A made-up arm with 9 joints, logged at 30 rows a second.
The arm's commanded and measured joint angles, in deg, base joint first. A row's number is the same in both.
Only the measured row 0 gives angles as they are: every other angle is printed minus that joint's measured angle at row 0.
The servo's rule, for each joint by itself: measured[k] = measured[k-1] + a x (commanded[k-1-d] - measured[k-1]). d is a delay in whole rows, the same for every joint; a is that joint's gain. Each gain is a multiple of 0.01, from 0.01 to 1. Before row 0 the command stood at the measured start. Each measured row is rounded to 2 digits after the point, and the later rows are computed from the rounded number. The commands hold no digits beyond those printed.
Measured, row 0:
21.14 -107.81 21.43 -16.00 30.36 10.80 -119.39 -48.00 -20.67
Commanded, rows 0 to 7:
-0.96 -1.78 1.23 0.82 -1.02 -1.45 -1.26 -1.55 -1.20
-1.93 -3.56 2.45 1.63 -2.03 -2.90 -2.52 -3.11 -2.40
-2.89 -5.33 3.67 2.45 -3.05 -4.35 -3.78 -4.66 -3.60
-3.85 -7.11 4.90 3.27 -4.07 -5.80 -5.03 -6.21 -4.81
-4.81 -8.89 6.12 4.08 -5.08 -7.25 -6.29 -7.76 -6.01
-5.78 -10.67 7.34 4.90 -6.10 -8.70 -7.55 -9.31 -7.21
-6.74 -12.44 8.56 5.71 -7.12 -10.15 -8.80 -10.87 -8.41
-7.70 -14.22 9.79 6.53 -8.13 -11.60 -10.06 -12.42 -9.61
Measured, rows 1 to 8:
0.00 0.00 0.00 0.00 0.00 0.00 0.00 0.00 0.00
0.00 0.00 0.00 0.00 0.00 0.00 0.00 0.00 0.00
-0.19 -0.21 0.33 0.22 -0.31 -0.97 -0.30 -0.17 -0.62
-0.54 -0.61 0.90 0.60 -0.83 -2.26 -0.83 -0.49 -1.55
-1.01 -1.18 1.65 1.10 -1.50 -3.66 -1.54 -0.95 -2.62
-1.58 -1.89 2.53 1.69 -2.27 -5.09 -2.38 -1.53 -3.76
-2.23 -2.73 3.50 2.34 -3.11 -6.54 -3.32 -2.22 -4.93
-2.94 -3.68 4.54 3.03 -4.01 -7.99 -4.34 -3.00 -6.12
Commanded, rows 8 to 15:
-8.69 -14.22 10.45 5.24 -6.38 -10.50 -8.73 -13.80 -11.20
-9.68 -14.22 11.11 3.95 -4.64 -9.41 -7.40 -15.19 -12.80
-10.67 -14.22 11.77 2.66 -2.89 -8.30 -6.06 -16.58 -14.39
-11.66 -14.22 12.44 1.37 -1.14 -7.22 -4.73 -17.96 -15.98
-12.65 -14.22 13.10 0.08 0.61 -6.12 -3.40 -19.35 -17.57
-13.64 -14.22 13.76 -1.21 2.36 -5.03 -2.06 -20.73 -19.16
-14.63 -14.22 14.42 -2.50 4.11 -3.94 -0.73 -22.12 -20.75
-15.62 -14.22 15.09 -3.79 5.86 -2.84 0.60 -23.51 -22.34
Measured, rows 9 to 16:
-3.70 -4.73 5.63 3.75 -4.94 -9.44 -5.41 -3.87 -7.31
-4.50 -5.87 6.75 4.50 -5.90 -10.89 -6.53 -4.81 -8.51
-5.34 -6.87 7.75 4.70 -6.04 -10.63 -7.06 -5.80 -9.91
-6.21 -7.75 8.66 4.50 -5.62 -9.81 -7.14 -6.83 -11.41
-7.10 -8.53 9.50 4.00 -4.80 -8.80 -6.88 -7.90 -12.96
-8.01 -9.21 10.29 3.29 -3.70 -7.74 -6.36 -9.01 -14.53
-8.94 -9.81 11.05 2.42 -2.41 -6.65 -5.65 -10.15 -16.11
-9.88 -10.34 11.78 1.44 -0.98 -5.56 -4.79 -11.31 -17.70

